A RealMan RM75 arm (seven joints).
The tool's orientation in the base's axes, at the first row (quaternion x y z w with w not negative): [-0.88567 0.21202 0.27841 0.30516]
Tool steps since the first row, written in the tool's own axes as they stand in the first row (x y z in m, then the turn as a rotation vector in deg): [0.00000 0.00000 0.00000 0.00 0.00 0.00]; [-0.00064 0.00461 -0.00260 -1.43 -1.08 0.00]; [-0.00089 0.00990 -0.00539 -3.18 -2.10 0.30]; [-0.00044 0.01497 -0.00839 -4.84 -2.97 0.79]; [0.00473 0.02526 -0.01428 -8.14 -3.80 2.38]
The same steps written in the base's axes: [0.00000 0.00000 0.00000 0.00 0.00 0.00]; [-0.00205 -0.00492 0.00016 -0.49 1.08 1.35]; [-0.00411 -0.01053 -0.00008 -1.36 2.37 2.67]; [-0.00545 -0.01627 -0.00052 -2.32 3.67 3.75]; [-0.00501 -0.02866 -0.00421 -4.94 5.99 5.11]
